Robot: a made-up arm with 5 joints.
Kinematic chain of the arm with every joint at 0, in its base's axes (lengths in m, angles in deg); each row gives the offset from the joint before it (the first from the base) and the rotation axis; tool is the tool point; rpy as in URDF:
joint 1: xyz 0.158 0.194 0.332 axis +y
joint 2: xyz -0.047 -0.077 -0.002 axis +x
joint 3: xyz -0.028 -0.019 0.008 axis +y
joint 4: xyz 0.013 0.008 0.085 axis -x
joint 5: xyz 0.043 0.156 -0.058 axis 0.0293 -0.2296 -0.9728
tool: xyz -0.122 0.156 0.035 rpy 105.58 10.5 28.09
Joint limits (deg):
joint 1: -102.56..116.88
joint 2: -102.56..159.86
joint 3: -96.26..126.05
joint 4: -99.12..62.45
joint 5: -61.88..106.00
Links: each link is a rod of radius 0.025 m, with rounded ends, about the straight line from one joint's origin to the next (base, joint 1, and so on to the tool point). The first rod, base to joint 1, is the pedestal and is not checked.
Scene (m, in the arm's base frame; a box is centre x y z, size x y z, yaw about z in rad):
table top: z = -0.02
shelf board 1: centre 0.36 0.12 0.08 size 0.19 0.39 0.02 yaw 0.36
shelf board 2: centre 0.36 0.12 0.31 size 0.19 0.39 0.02 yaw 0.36
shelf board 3: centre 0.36 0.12 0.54 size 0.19 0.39 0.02 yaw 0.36
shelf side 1: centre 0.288 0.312 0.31 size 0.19 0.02 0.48 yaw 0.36
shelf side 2: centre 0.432 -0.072 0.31 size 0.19 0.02 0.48 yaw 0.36
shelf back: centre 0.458 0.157 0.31 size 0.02 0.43 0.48 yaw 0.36
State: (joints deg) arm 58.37 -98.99 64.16 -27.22 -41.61
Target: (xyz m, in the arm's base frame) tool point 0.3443 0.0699 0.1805
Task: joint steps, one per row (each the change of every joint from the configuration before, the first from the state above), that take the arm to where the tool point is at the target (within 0.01 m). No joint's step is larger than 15 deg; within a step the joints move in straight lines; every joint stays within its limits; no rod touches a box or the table.
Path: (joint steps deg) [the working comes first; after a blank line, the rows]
Joints at the target: 19.19 -102.56 121.97 -62.84 -36.77
Straight joint move there: touches shelf board 1.

1: -13.56 -0.71 12.38 11.10 -4.05
2: -13.55 -0.72 12.38 11.10 -4.06
3: -13.56 -0.71 12.37 11.10 -4.05
4: -13.56 -0.72 12.38 11.10 -4.06
5: -13.55 -0.71 12.38 11.10 -4.05
6: 4.08 0.00 -0.58 -13.02 3.59
7: 4.09 0.00 -0.59 -13.01 3.58
8: 4.09 0.00 -0.58 -13.02 3.59
9: 4.08 0.00 -0.58 -13.02 3.59
10: 4.09 0.00 -0.58 -13.01 3.59
11: 4.08 0.00 -0.59 -13.02 3.58
12: 4.09 0.00 -0.58 -13.02 3.59

